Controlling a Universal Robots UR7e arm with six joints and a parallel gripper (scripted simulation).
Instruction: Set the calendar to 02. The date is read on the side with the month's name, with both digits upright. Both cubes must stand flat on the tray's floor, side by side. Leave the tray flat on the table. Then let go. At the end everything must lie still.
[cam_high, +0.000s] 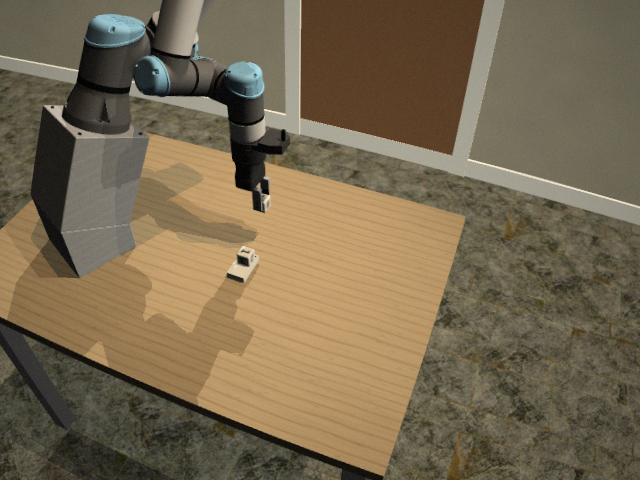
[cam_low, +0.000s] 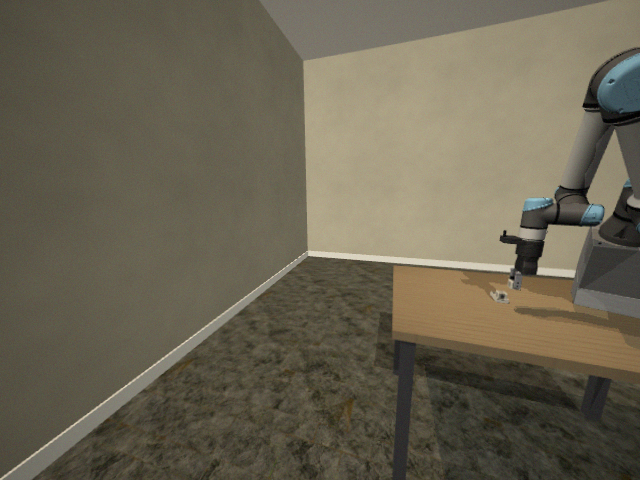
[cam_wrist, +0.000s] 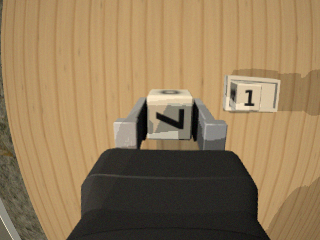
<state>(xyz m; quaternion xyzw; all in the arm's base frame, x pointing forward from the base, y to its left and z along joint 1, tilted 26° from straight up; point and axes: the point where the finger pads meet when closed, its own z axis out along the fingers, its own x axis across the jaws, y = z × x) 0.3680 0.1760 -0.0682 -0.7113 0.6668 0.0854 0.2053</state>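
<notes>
My hand is 1 cm short of the calendar tray, 11 cm to the left of it and 12 cm above it. The rest, counted from my hand: digit cube (1 cm below).
</notes>
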